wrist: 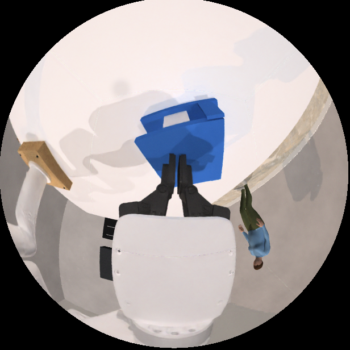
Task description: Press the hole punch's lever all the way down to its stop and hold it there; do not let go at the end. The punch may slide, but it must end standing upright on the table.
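Observation:
The blue hole punch (212,159) stands on the white table (145,45) near the middle of the wrist view. Its broad, flat lever face (160,145) is turned toward the camera, with a slot behind it through which a pale patch shows. My gripper (176,161) is shut, with nothing visible between the two black fingers. The fingertips overlap the lower middle of the lever face and look close to or against it; exact contact cannot be told. A shadow lies on the blue face around the tips. The underside of the lever and its distance from its stop are hidden.
A wooden block (44,162) at the table's left edge is joined to a white arm-like part (31,200). The table's stone-like edge (280,155) curves along the right. A figure in a blue shirt (259,241) is beyond it. Dark boxes (106,262) are at lower left.

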